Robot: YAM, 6 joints.
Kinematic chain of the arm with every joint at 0, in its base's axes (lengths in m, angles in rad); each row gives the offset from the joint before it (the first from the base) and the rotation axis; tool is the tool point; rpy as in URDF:
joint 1: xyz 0 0 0.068 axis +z
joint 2: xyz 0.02 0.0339 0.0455 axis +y
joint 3: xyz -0.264 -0.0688 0 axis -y
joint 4: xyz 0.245 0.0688 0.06 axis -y
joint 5: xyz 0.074 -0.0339 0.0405 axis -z
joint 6: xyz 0.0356 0 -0.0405 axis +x
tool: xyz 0 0 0 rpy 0 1.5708 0
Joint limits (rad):
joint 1: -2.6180..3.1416
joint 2: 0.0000..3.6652
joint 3: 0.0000..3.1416
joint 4: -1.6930..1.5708
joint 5: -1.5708..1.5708
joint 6: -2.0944..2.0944
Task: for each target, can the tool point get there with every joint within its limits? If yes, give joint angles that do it. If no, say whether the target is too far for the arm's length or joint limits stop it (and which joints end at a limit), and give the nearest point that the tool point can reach.
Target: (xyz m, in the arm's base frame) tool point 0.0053 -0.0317 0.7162
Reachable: yes | joints -0.3231 1.6097 2.8498 0.7393 0.9200 0.5514
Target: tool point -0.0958 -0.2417 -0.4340
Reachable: no: joint limits stop it (at a limit: joint 2) | nearest point -0.0953 -0.2403 -0.3802 | short by 0.054 m
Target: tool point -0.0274 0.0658 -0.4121
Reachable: no: joint limits stop it (at a limit: joint 2) | nearest point -0.0384 0.0923 -0.3484 | short by 0.070 m
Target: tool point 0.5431 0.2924 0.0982
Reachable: yes | joints 0.4485 2.9875 2.7156 -0.2496 -0.9051 0.0082
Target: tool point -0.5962 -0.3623 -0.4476
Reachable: no: too far | nearest point -0.4360 -0.2650 -0.2685 | short by 0.259 m
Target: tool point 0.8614 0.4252 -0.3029
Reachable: no: too far | nearest point 0.5311 0.2622 -0.1398 | short by 0.403 m
